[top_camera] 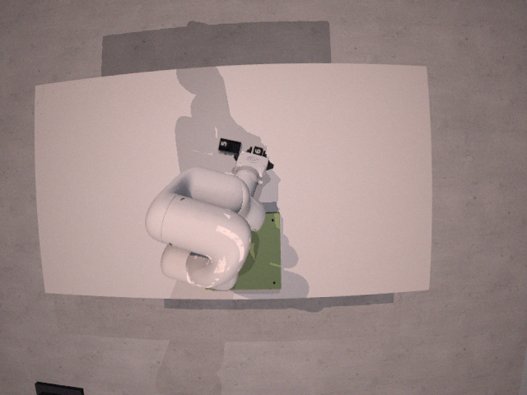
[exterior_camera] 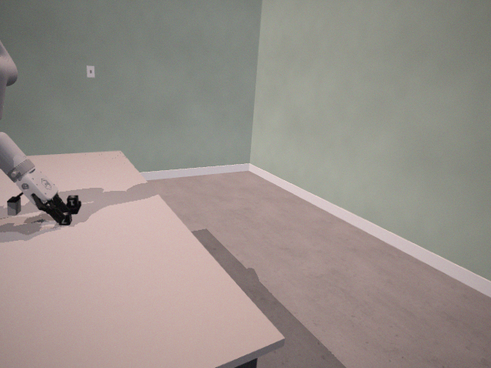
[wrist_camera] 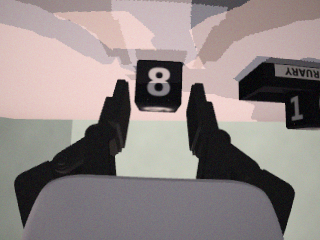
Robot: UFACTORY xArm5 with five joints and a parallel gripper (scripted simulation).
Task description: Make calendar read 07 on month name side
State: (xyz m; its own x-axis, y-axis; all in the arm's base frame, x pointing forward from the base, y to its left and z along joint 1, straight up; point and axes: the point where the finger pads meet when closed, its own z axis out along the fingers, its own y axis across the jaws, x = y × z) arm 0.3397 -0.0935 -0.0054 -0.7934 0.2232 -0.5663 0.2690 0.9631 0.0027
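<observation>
The black cube lies 10 mm ahead of my hand and 20 mm below it. Round my hand: black calendar tray (40 mm ahead, 100 mm to the left, 30 mm below).
</observation>
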